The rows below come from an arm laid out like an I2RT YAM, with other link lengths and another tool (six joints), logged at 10 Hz.
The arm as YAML. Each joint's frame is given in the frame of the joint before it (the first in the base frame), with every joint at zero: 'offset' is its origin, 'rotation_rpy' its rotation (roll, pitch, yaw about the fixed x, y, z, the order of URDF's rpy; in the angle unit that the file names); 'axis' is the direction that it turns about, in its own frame. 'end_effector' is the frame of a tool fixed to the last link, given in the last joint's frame.
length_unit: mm
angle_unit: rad
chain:
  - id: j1
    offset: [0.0, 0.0, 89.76]
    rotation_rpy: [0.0, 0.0, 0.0]
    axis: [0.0, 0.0, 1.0]
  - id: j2
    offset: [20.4, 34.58, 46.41]
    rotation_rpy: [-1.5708, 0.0, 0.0]
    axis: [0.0, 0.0, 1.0]
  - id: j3
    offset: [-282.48, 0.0, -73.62]
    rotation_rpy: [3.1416, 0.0, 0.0]
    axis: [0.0, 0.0, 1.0]
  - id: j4
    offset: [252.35, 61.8, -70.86]
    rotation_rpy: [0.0, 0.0, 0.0]
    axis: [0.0, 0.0, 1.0]
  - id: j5
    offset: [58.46, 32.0, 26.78]
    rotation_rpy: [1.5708, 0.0, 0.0]
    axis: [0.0, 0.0, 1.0]
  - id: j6
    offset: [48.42, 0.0, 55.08]
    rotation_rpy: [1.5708, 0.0, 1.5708]
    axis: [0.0, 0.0, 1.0]
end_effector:
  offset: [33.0, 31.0, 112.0]
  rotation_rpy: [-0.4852, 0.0, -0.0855]
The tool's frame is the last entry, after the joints.
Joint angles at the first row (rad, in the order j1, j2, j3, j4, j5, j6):
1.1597 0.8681 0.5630 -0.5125 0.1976 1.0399
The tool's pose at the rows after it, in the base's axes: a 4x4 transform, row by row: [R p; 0 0 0 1], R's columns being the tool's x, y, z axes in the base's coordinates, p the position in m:
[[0.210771 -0.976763 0.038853 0.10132], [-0.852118 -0.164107 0.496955 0.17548], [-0.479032 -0.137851 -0.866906 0.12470], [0 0 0 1]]
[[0.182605 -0.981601 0.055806 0.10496], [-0.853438 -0.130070 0.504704 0.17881], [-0.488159 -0.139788 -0.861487 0.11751], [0 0 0 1]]
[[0.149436 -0.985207 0.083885 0.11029], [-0.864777 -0.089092 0.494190 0.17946], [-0.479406 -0.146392 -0.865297 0.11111], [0 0 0 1]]
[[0.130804 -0.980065 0.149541 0.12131], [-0.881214 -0.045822 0.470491 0.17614], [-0.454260 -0.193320 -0.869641 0.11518], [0 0 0 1]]
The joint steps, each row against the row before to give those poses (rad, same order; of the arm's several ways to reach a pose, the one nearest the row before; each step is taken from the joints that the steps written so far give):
0.0000 0.0185 -0.0214 0.0476 0.0477 0.0338
0.0000 0.0245 -0.0230 0.0505 0.0201 0.0277
0.0015 0.0337 -0.0124 0.0339 0.0381 0.0260
-0.0015 0.0139 0.0122 0.0031 0.0705 -0.0030

